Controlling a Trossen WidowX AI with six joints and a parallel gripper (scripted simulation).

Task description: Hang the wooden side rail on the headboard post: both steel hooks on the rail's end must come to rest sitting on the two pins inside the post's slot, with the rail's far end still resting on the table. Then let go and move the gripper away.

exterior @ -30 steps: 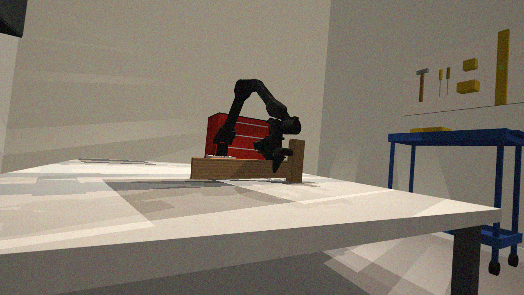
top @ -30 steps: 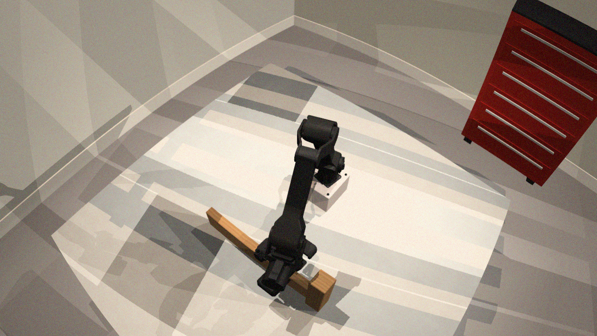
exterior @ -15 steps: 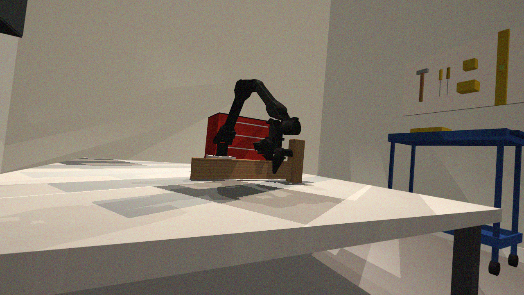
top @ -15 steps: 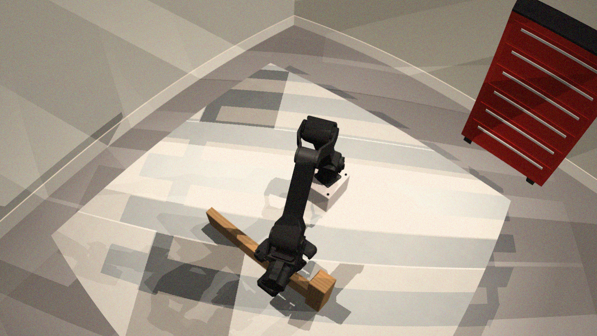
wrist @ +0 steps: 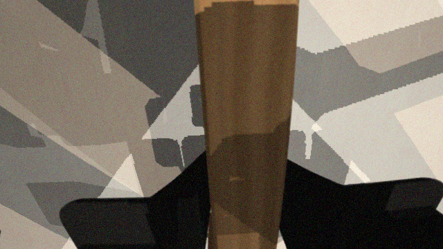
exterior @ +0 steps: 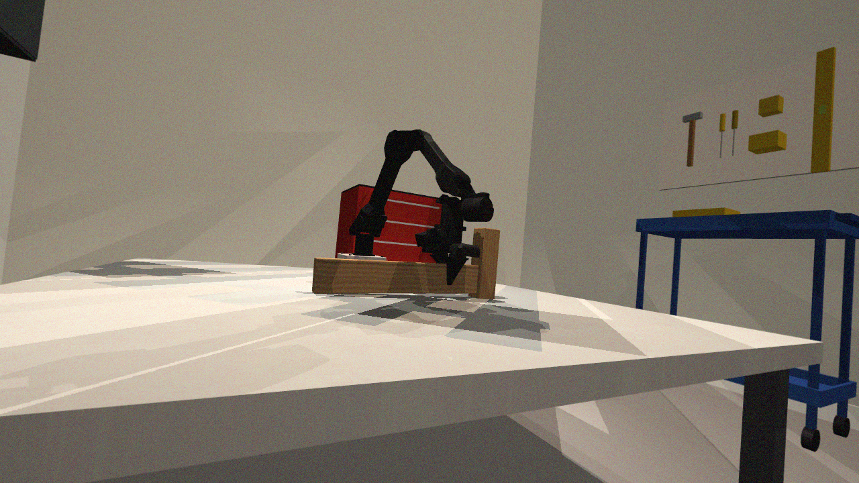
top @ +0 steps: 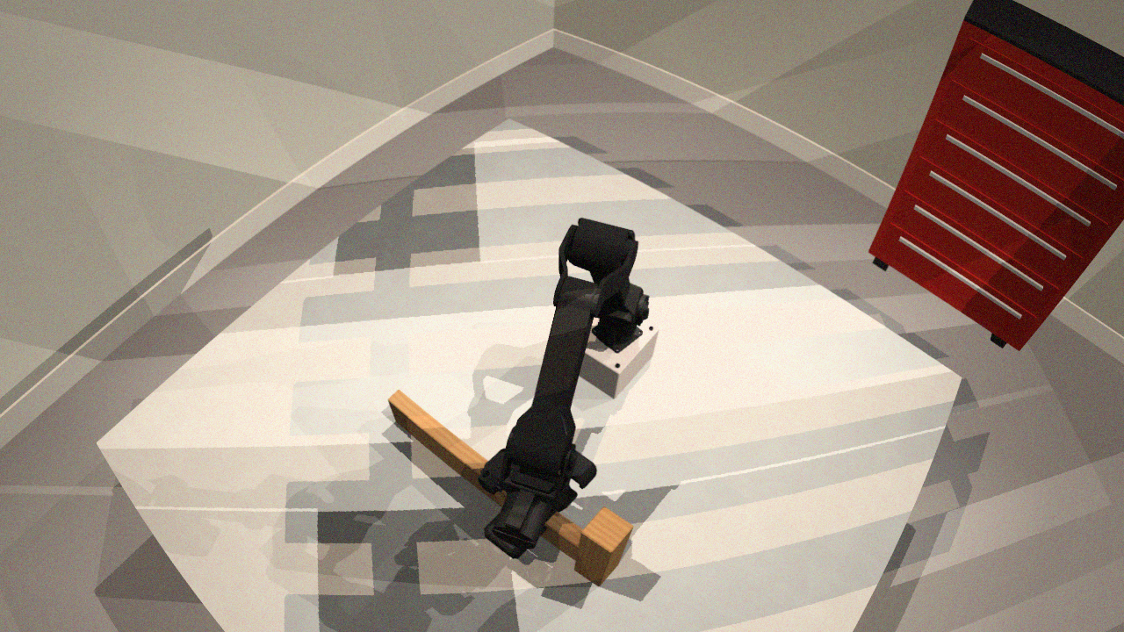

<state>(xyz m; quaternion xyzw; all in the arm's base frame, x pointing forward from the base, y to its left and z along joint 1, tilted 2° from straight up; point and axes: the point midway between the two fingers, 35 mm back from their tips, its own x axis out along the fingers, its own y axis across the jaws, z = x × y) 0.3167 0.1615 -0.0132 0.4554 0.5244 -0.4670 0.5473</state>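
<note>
Right now the headboard post is 110 mm to the left of my gripper tip, 50 mm above it and 20 mm behind it.
</note>
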